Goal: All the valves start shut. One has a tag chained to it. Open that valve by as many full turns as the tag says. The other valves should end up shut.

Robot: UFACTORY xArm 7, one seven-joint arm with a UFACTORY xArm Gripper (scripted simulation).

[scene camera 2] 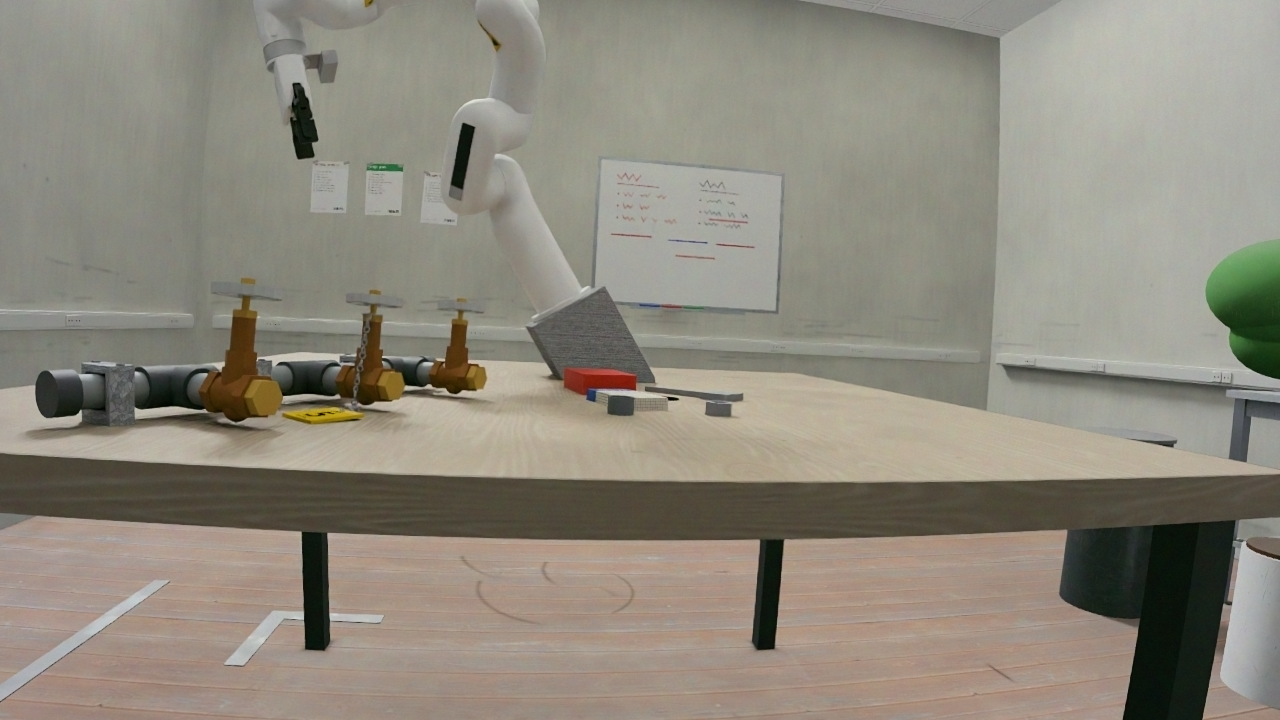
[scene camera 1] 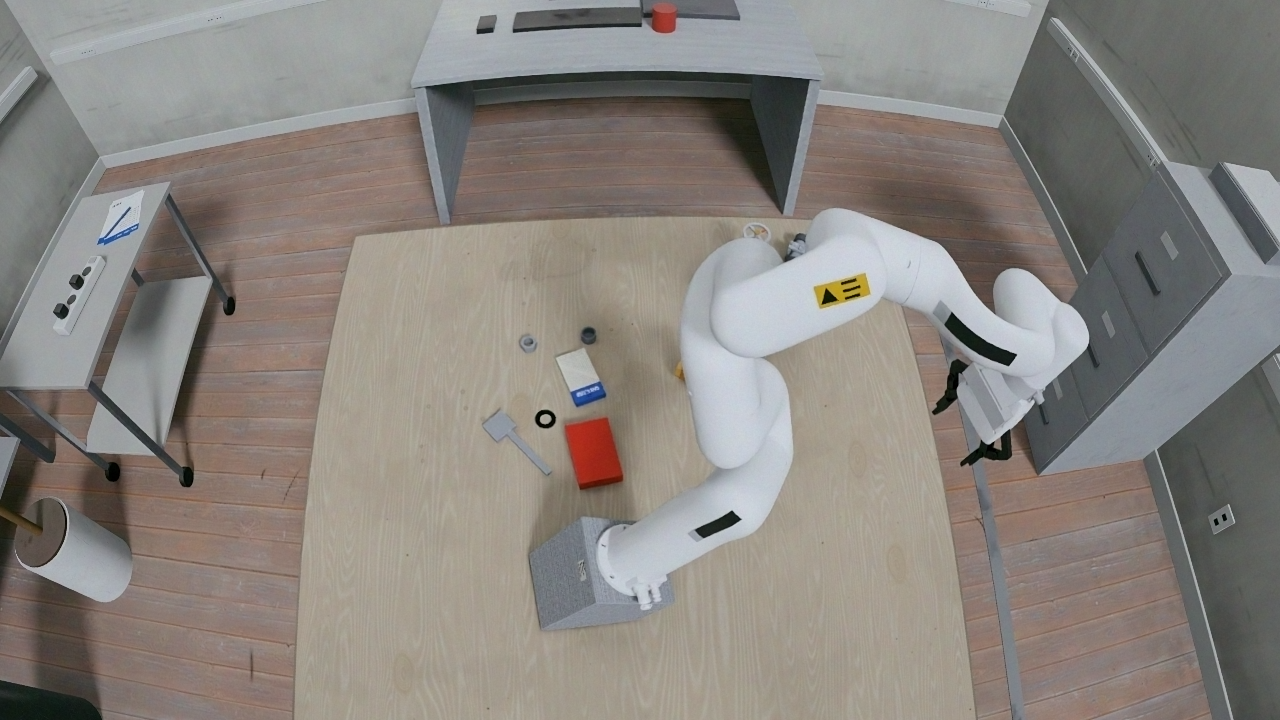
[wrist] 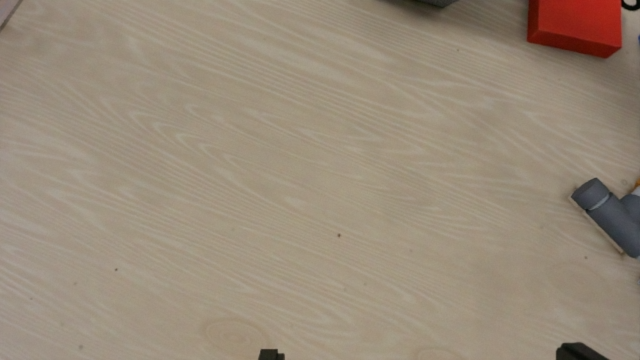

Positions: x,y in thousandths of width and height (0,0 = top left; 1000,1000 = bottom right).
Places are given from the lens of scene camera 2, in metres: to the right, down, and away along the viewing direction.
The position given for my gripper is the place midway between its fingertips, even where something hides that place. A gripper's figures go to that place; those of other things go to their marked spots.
my gripper (scene camera 2: 240,209): -0.59, -0.37, 1.12
red block (scene camera 2: 452,528): -0.09, 0.03, 0.98
grey flat tool (scene camera 2: 554,549): 0.10, 0.05, 0.97
yellow tag (scene camera 2: 254,577): -0.29, 0.05, 0.60
The marked spots on the red block and the yellow tag are 0.43 m apart.
